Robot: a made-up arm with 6 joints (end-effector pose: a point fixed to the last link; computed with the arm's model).
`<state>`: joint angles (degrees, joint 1 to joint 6).
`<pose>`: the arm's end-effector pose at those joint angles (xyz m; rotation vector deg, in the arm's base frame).
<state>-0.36 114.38 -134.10 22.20 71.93 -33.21</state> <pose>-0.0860 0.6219 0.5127 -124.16 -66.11 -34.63</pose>
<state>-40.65 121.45 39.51 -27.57 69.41 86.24</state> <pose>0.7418 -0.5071 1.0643 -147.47 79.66 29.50</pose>
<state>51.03 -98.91 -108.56 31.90 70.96 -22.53</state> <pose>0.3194 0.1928 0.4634 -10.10 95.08 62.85</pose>
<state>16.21 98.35 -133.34 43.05 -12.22 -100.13</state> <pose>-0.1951 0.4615 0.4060 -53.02 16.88 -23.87</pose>
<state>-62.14 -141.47 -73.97 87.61 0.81 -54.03</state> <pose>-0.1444 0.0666 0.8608 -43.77 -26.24 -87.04</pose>
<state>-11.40 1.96 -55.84 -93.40 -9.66 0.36</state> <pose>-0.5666 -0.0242 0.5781 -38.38 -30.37 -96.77</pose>
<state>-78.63 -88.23 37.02 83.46 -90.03 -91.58</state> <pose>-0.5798 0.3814 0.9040 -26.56 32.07 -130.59</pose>
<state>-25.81 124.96 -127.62 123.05 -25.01 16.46</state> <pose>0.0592 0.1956 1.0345 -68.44 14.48 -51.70</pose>
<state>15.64 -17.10 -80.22 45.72 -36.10 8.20</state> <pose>0.1127 0.1093 1.0188 -124.20 38.62 31.30</pose>
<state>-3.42 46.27 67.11 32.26 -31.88 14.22</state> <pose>0.9562 0.2225 0.2874 10.91 -53.95 59.67</pose>
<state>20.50 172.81 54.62 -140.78 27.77 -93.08</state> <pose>0.4955 0.2319 1.2369 19.38 -142.68 74.70</pose>
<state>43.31 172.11 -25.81 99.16 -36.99 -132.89</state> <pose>-0.1879 0.2224 0.9684 -126.56 47.09 -17.67</pose>
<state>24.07 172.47 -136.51 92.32 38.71 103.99</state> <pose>0.0363 0.3171 0.5536 -18.30 109.37 99.74</pose>
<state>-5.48 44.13 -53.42 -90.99 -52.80 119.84</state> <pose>-0.2396 0.0403 0.2488 15.43 -36.10 134.51</pose>
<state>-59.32 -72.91 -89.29 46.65 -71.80 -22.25</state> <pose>0.3555 -0.0619 1.0731 -90.08 48.74 102.22</pose>
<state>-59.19 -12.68 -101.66 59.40 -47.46 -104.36</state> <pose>0.0791 -0.1493 1.1831 -4.28 111.70 88.24</pose>
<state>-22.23 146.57 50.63 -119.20 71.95 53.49</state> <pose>0.7160 -0.1932 1.1319 -128.45 49.61 70.79</pose>
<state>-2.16 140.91 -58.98 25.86 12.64 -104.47</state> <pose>-0.0881 -0.1872 0.6765 -105.90 -40.04 16.71</pose>
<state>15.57 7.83 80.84 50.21 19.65 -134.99</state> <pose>0.3605 0.2367 -0.1258 -19.49 58.03 -113.98</pose>
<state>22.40 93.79 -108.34 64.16 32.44 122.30</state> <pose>-0.1407 0.2048 0.5978 27.33 146.08 74.58</pose>
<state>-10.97 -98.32 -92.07 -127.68 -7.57 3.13</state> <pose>-0.2333 0.0599 1.3914 -92.79 -30.97 -43.81</pose>
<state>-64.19 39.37 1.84 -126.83 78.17 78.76</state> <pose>0.0134 0.4592 0.4848 -2.88 -8.31 141.19</pose>
